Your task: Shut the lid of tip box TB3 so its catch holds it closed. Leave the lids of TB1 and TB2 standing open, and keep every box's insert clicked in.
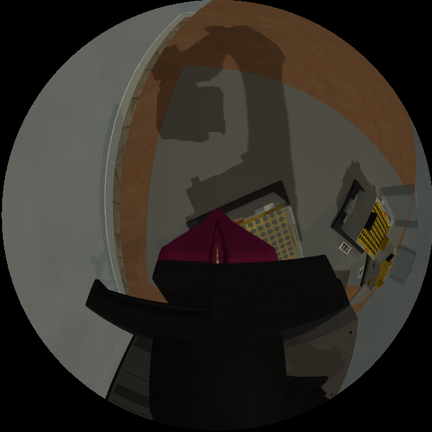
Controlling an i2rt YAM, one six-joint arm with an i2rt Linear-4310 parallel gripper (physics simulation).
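My gripper [217, 215] is shut and empty, its magenta fingers together. It hangs over the left part of the nearest tip box [290, 195], which has a black rim and a pale yellow insert [272, 230] with grey holes. No label shows on this box; by the other labels it may be TB3. A clear edge runs along its right side, but the lid's angle and catch state are unclear. TB1 [342, 225] stands at the right, its clear lid [401, 205] open beyond its yellow insert [376, 227]. Another box [367, 270], probably TB2, shows its clear lid [403, 265] open.
The boxes stand on a grey mat [320, 135] on a brown table [325, 55]. The arm's shadow falls across the mat. A stone-patterned strip [116, 185] and pale edge run along the left. The black gripper body hides the lower part of the nearest box.
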